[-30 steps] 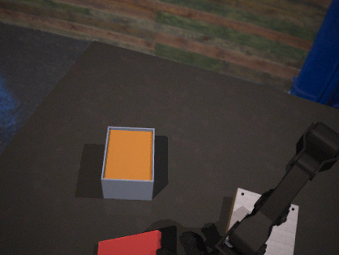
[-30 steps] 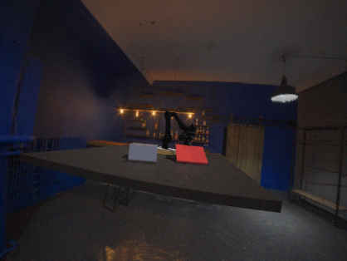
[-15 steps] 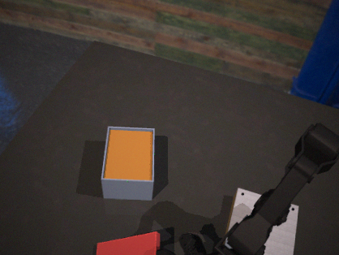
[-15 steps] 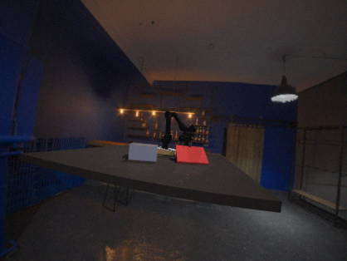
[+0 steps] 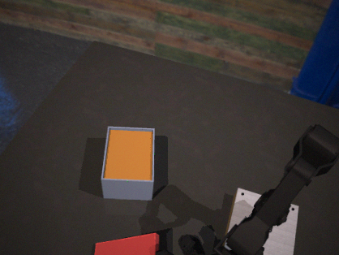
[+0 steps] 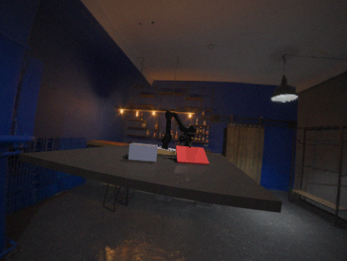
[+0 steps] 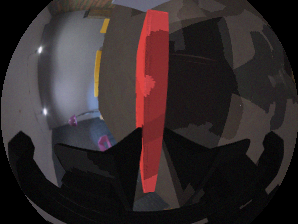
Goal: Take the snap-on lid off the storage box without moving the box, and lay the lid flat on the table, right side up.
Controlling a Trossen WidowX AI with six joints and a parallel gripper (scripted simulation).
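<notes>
Now: gripper tip 7 cm short of the red lid, 4 cm above it and 3 cm to the right of it. Round my gripper tip: grey-blue storage box 31 cm to the right, 21 cm ahead, 5 cm below.
</notes>
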